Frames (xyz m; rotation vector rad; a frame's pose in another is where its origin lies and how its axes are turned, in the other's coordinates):
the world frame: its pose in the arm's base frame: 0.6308 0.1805 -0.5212 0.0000 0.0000 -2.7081
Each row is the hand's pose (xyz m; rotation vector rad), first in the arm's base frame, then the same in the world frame.
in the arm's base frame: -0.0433 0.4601 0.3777 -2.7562 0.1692 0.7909
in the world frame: 0.4943 -0.5369 0.8989 0.7166 2.5102 -0.5199
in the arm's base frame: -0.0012 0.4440 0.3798 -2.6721 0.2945 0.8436
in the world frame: 0.4629 -0.5046 0.9010 0.8207 2.4234 -0.6008
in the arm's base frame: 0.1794 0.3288 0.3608 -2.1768 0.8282 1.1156
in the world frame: 0.3474 -0.3242 0.8820 1.2334 1.8813 -0.9311
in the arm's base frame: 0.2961 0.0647 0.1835 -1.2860 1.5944 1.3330
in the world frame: 0.3524 -0.0355 0.7047 1.7616 0.8772 -1.1094
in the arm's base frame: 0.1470 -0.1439 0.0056 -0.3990 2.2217 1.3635
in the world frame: 0.5753 0.0912 0.5268 2.0615 -0.0805 -0.8747
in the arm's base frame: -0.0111 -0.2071 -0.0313 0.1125 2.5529 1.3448
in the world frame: 0.7453 0.0821 0.4899 2.1220 -0.5663 -0.5580
